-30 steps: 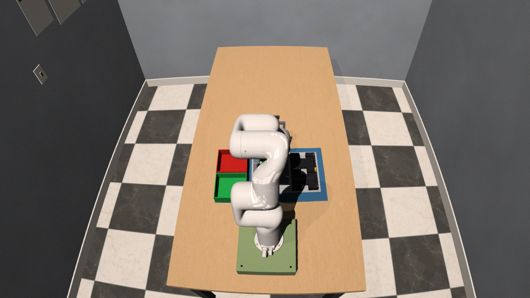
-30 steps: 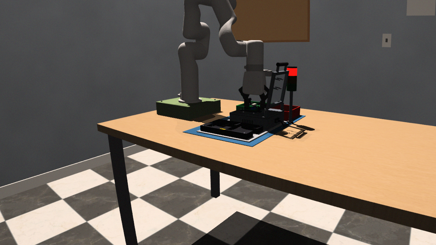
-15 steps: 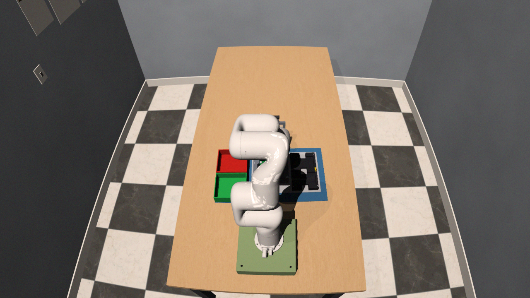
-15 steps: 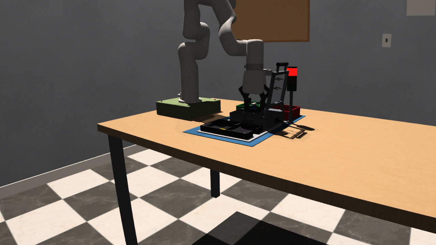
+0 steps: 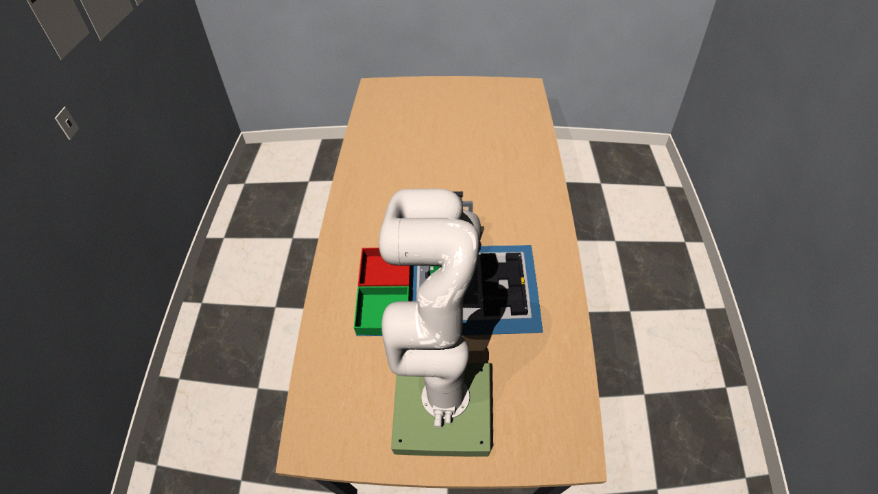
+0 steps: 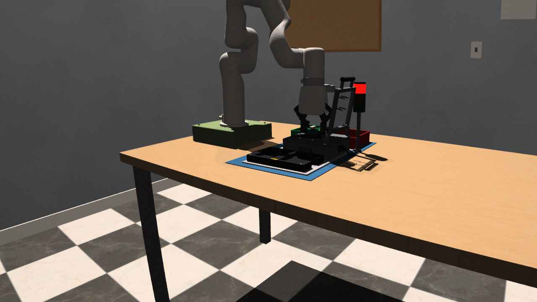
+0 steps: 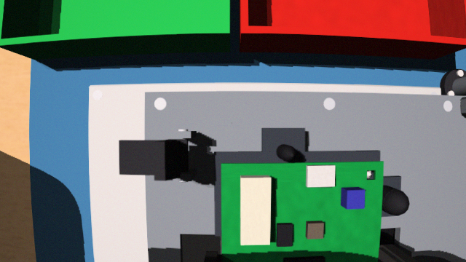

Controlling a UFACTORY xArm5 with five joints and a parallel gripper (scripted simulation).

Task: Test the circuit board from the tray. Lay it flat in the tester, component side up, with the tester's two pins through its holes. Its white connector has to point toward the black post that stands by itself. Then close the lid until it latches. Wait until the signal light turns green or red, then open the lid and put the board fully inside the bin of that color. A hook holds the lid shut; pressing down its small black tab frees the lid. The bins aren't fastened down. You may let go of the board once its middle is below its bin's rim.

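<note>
Right now the green circuit board is 10 mm below my hand. From my hand the other things lie so: black tab 70 mm behind, 50 mm to the left; tester lid 120 mm ahead, 90 mm above, 10 mm to the left; red bin 200 mm to the left, 80 mm below, 30 mm ahead.
</note>
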